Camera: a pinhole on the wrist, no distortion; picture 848 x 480 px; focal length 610.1 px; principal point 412.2 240.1 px. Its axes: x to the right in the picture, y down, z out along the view. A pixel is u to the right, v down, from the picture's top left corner.
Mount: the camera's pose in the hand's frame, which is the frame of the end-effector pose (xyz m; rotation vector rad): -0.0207 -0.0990 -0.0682 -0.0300 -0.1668 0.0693
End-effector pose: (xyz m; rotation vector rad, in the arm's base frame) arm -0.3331 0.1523 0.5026 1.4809 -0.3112 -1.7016
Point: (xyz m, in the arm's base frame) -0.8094 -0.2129 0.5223
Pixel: 786 344
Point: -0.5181 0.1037 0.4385
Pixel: 777 223
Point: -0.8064 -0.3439 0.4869
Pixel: outside the picture
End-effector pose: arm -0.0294 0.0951 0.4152 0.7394 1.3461 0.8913
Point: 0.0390 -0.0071 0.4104
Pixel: 237 400
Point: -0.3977 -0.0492 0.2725
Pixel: behind the camera
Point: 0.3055 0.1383 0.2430
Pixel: 758 86
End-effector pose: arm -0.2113 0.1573 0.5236 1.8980 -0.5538 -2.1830
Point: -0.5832 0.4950 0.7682
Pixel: 201 157
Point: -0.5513 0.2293 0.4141
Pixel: 760 236
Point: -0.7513 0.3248 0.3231
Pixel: 757 110
